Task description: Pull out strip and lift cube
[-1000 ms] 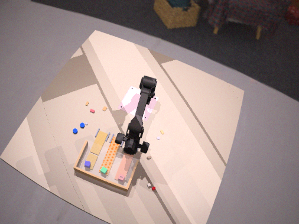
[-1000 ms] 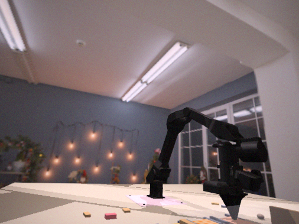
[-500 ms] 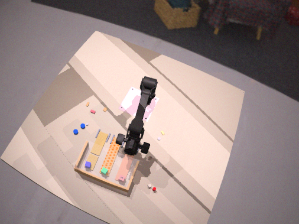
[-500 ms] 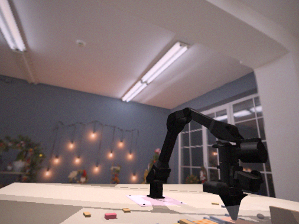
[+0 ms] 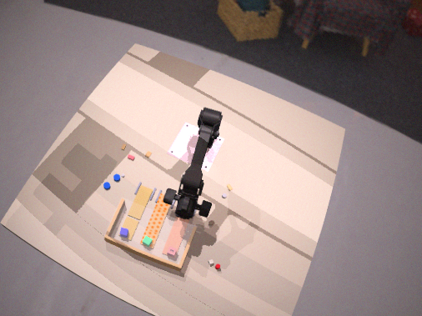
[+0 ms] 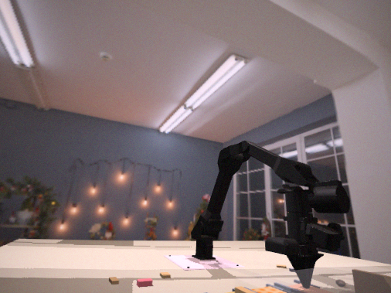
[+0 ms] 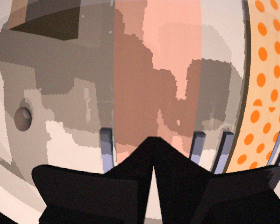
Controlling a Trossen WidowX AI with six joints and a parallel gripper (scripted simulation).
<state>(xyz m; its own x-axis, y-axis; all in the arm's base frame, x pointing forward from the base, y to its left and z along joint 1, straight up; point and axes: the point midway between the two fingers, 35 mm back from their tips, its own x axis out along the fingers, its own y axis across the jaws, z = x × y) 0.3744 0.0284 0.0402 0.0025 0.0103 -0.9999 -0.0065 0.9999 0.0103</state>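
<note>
My gripper tip is now 90 mm short of the salmon strip. The rest, counted from my gripper tip: pink labelled cube: 200 mm ahead, 10 mm to the left, 10 mm above; grey pebble: 120 mm to the left, 10 mm ahead; white bit: 180 mm ahead, 170 mm to the left.
</note>
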